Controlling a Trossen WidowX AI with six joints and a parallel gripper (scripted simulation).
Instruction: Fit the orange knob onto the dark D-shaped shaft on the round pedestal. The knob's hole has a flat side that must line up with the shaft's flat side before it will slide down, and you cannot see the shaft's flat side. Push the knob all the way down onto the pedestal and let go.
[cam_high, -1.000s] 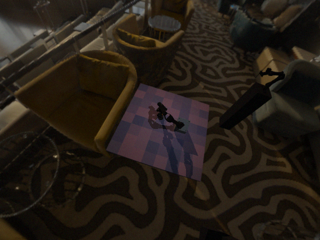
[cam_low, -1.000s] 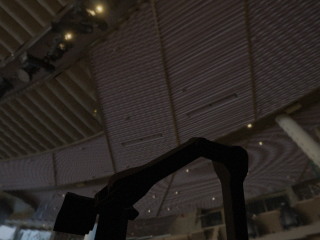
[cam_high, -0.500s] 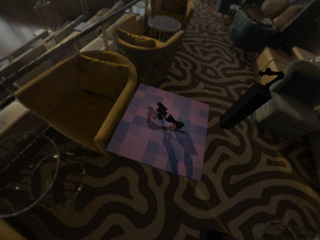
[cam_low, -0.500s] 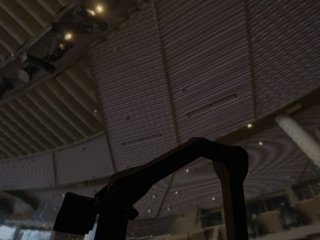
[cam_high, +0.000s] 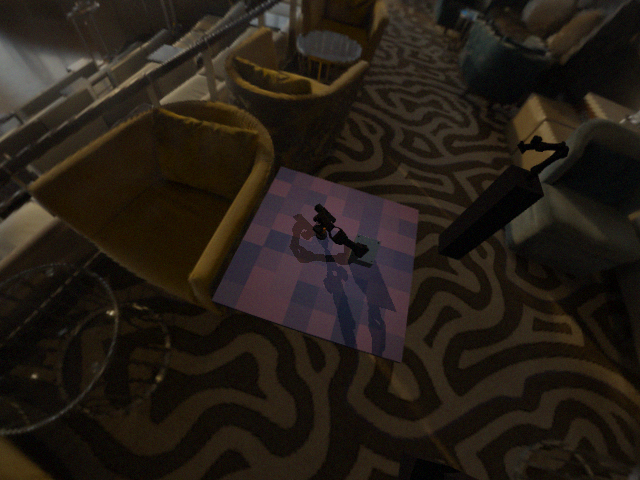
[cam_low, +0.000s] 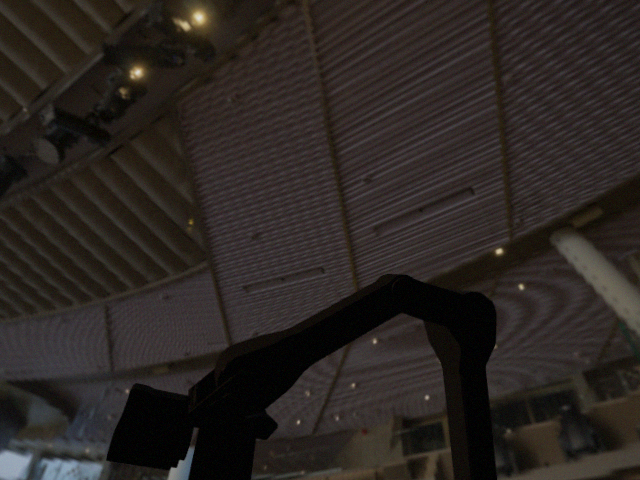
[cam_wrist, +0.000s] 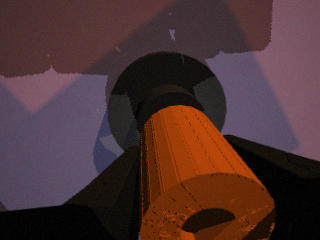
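The orange knob is 2 cm above my gripper tip. Also, from my gripper tip: dark round pedestal 4 cm below.
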